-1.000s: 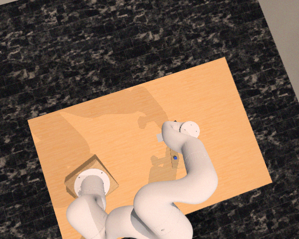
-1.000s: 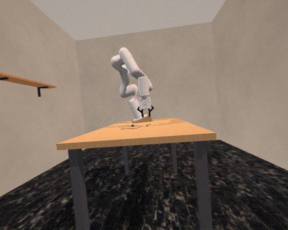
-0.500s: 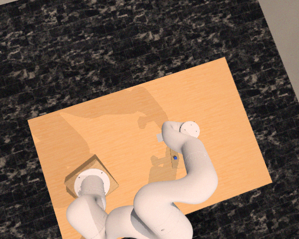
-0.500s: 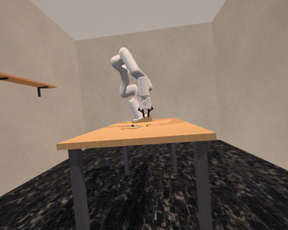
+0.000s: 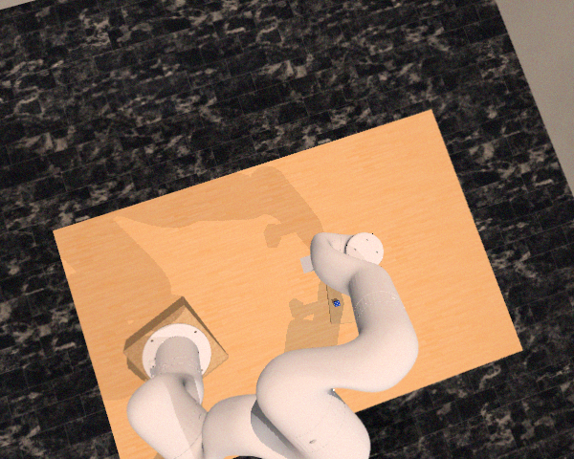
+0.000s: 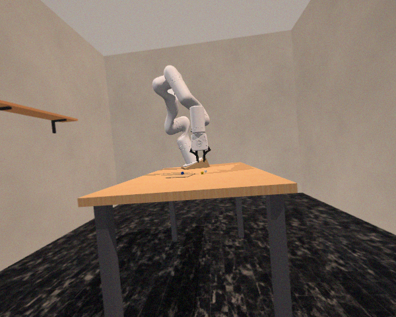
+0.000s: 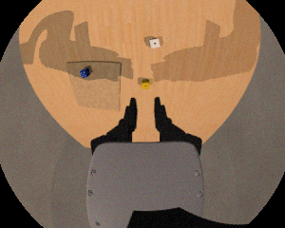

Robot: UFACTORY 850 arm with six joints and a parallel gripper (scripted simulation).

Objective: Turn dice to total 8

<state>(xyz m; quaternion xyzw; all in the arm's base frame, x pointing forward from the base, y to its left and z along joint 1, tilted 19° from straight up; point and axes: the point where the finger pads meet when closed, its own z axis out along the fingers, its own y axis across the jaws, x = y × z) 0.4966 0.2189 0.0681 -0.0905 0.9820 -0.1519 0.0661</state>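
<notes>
The yellow die lies 9 cm below my hand. From my hand the other things lie so: white die (9 cm below, 9 cm behind, 1 cm to the left); then tan mat (13 cm to the right, 9 cm below, 2 cm ahead); then blue die (13 cm to the right, 8 cm below, 2 cm behind).
</notes>
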